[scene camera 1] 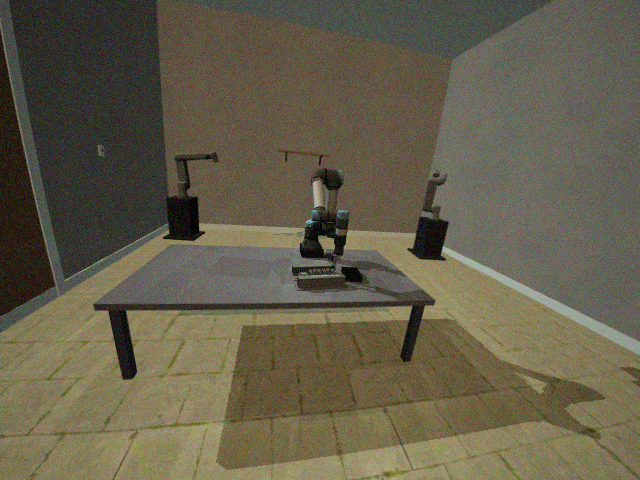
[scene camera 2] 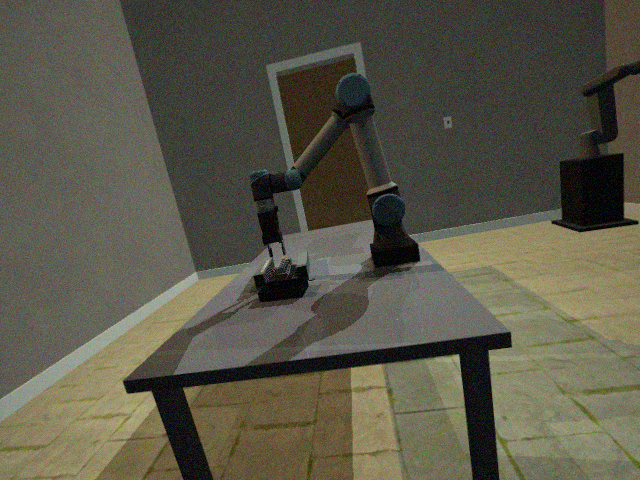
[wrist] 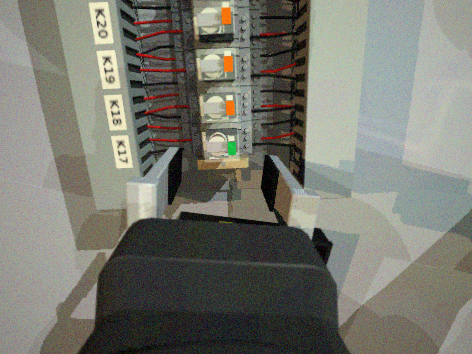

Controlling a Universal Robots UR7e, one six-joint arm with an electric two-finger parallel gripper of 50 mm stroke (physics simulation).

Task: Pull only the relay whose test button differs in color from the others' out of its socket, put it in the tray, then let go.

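Frame: origin at the arm's base, x ahead, y left, z up, level; metres.
Seen in the pictures: gripper, fingertip midpoint: [scene camera 1: 333, 262] [scene camera 2: 278, 255] [wrist: 222, 168]; arm's base at its link origin: [scene camera 1: 310, 246] [scene camera 2: 391, 243].
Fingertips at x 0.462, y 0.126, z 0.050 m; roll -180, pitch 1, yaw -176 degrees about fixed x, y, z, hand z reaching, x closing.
Pixels of each thing's top centre, then the offset from my fingertips to it. Level surfaces: height alone.
- relay with the green test button, top centre: [wrist: 221, 149] 0.002 m ahead, 0.002 m right, 0.045 m down
- K18 at its top centre: [wrist: 219, 108] 0.008 m ahead, 0.032 m right, 0.045 m down
- black tray at its top centre: [wrist: 246, 281] [scene camera 2: 283, 284] [scene camera 1: 351, 271] 0.048 m back, 0.143 m left, 0.079 m down
- grey table at its surface level: 0.115 m down
The relay with the green test button [wrist: 220, 144] sits in its socket at the near end of the row, beside label K17, in the wrist view. The other relays in view, such as the one beside K18 [wrist: 219, 107], have orange buttons. My gripper [scene camera 1: 334, 257] [scene camera 2: 277, 254] [wrist: 222, 168] is open and empty, above the row's end. In the wrist view its fingers straddle the area just below the green-button relay, without visible contact. The black tray [scene camera 1: 352, 274] [scene camera 2: 283, 289] [wrist: 200, 217] is by that end of the row; in the wrist view my gripper's body hides most of it.
Grey slotted wiring ducts [scene camera 1: 320, 281] [wrist: 335, 90] run along both sides of the relay row. Red and black wires run from the ducts to the sockets. The assembly stands on the grey table [scene camera 1: 206, 289] [scene camera 2: 403, 315]. The arm's base [scene camera 2: 395, 253] stands on the table behind.
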